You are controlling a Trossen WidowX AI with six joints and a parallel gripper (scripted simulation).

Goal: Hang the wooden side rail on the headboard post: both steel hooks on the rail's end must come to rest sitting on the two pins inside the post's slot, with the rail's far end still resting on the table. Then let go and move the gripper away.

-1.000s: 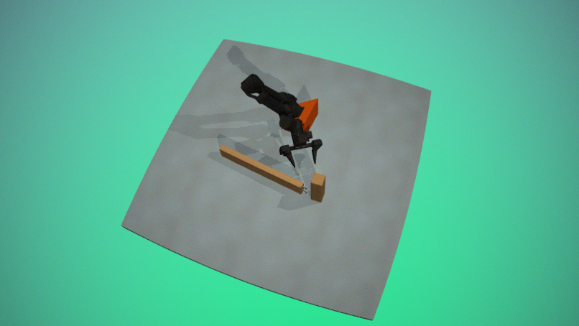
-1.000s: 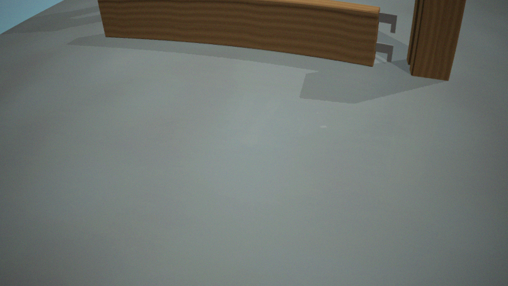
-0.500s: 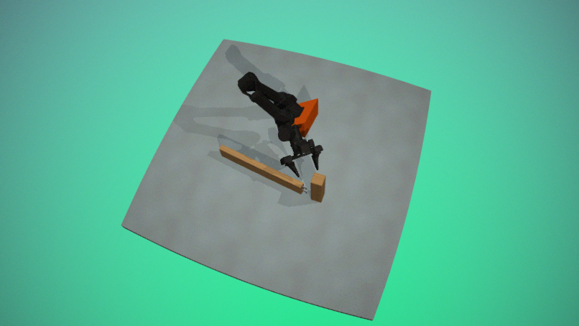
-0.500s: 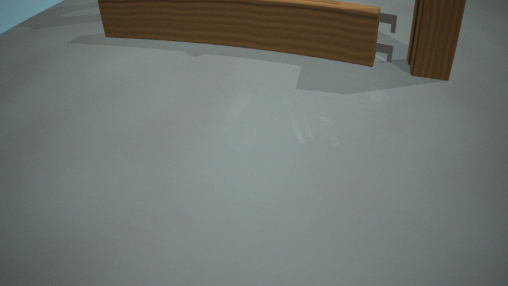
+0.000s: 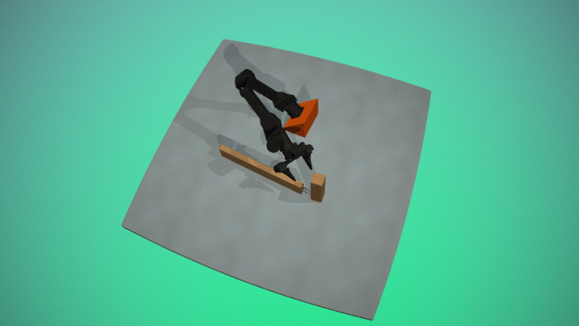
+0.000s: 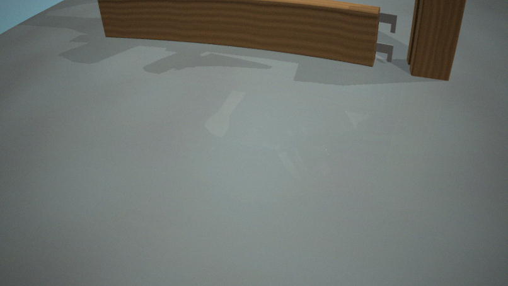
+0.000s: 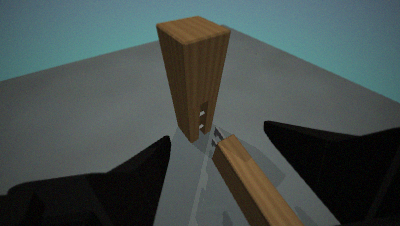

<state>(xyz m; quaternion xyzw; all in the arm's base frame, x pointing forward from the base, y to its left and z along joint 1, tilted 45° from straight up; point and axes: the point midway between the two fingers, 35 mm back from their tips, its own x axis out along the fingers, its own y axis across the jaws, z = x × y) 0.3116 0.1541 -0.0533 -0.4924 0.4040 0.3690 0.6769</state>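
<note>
The headboard post lies 2 cm ahead of my gripper tip, 7 cm to the left of it and 4 cm below it.
</note>
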